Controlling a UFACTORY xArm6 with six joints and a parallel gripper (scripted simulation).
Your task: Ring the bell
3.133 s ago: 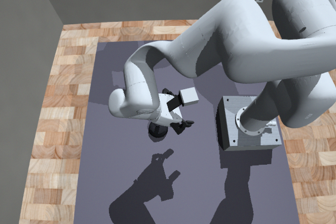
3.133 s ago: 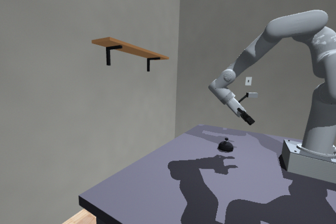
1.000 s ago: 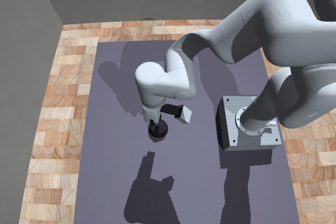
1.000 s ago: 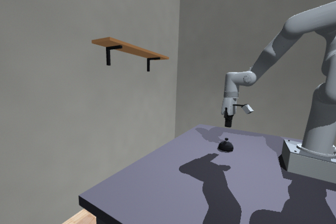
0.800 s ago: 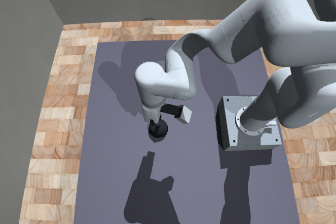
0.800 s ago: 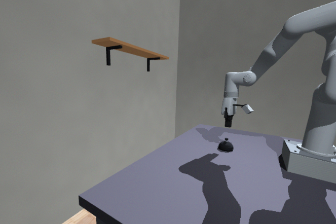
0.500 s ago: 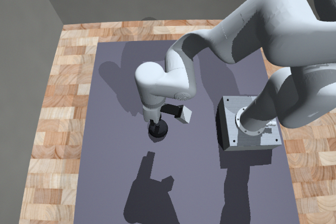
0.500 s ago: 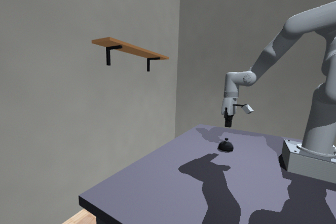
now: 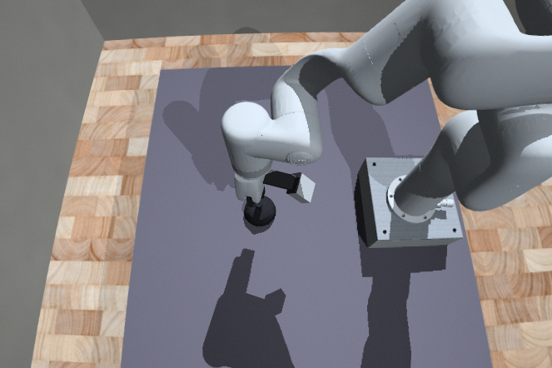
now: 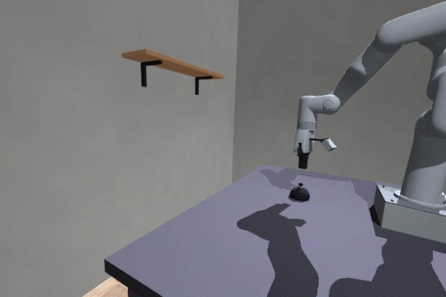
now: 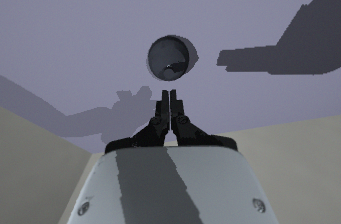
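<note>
Right now the bell button is 100 mm below my hand. Round my hand: bell (120 mm below).
</note>
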